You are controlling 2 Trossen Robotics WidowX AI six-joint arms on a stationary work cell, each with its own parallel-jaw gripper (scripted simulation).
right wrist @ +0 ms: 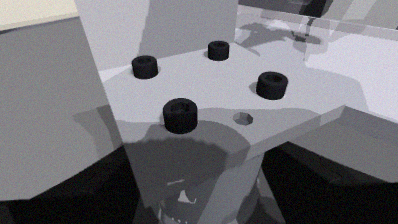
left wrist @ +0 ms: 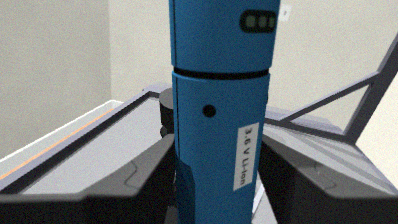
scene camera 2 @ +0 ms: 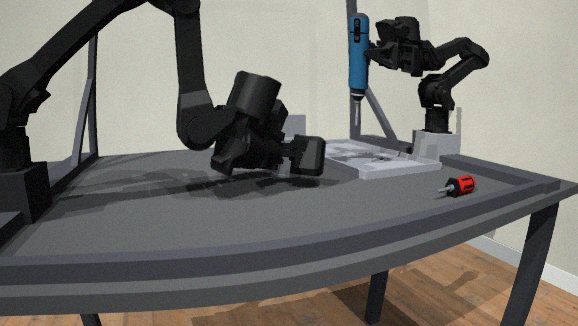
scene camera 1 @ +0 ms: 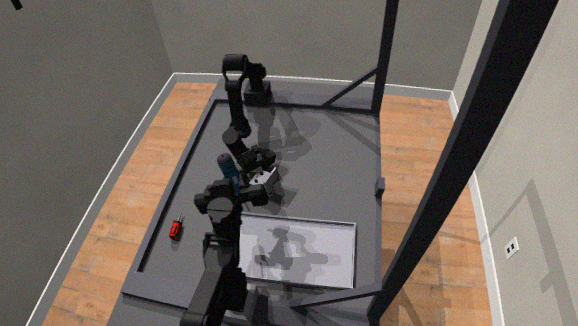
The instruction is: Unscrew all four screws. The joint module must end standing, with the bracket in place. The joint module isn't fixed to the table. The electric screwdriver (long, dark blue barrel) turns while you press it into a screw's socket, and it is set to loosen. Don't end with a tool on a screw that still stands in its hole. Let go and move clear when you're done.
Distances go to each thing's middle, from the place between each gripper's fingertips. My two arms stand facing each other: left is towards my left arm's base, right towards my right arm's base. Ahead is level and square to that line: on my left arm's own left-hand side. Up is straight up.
Labels:
The bracket [right wrist: 163, 163] is 4 cm above my right hand [scene camera 2: 289, 158], 2 cm to the left of it and 2 cm behind it. Also, from my right hand: shallow pale tray [scene camera 1: 298, 251]: 25 cm to the left, 9 cm behind, 3 cm below.
Right now my left hand is 60 mm past the bracket, 160 mm to the left of it and 170 mm above it. Also, from my left hand: shallow pale tray 130 mm behind, 70 mm to the left, 240 mm below.

